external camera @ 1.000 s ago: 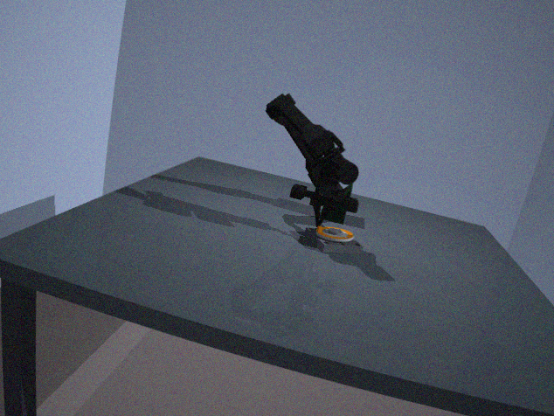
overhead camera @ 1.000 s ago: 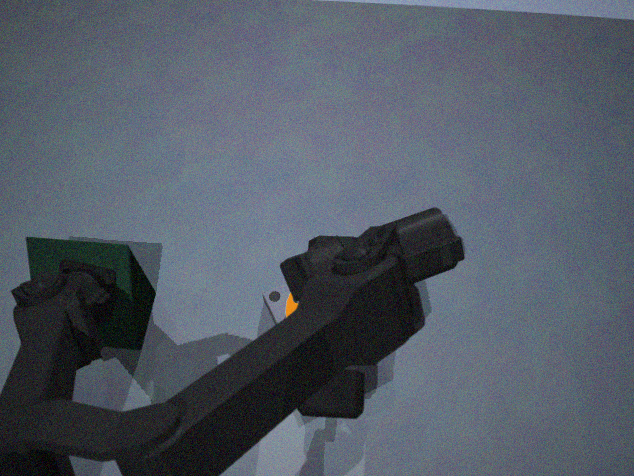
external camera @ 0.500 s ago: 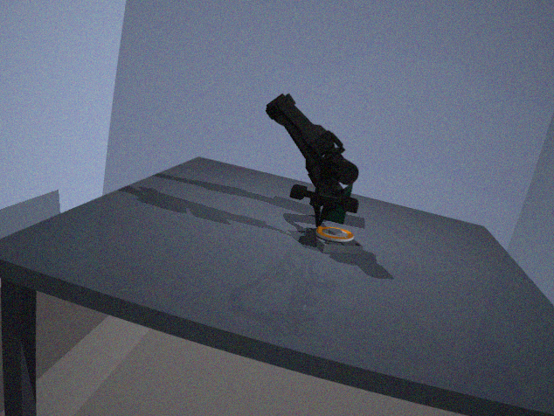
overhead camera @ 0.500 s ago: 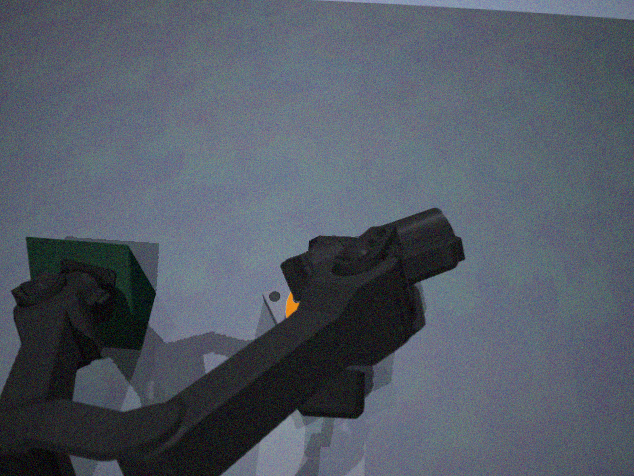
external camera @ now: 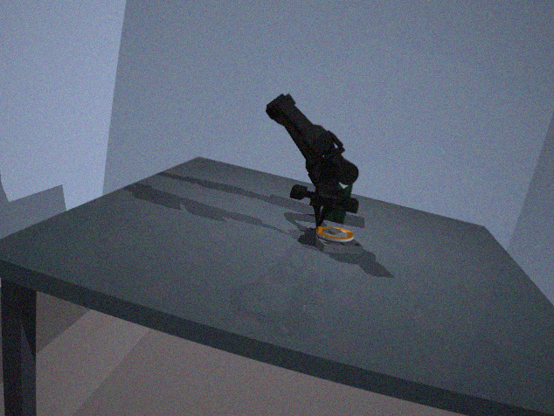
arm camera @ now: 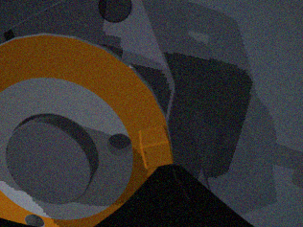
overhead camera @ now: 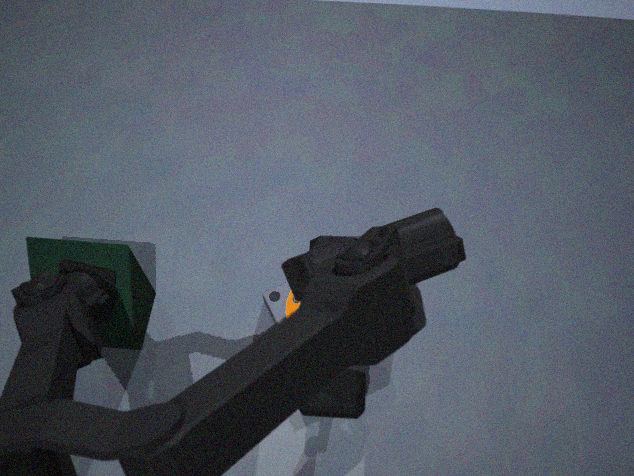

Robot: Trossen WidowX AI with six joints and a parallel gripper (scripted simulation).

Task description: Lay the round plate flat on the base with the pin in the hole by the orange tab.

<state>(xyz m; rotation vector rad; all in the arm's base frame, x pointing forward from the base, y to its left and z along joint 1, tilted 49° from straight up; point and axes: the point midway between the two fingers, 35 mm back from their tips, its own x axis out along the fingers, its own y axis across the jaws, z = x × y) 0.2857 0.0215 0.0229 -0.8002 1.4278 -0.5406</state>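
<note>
My gripper tip is now 3 cm to the right of the round plate. From my gripper tip the other things lie so: grey square base (5 cm to the left, 2 cm below, 1 cm behind).
</note>
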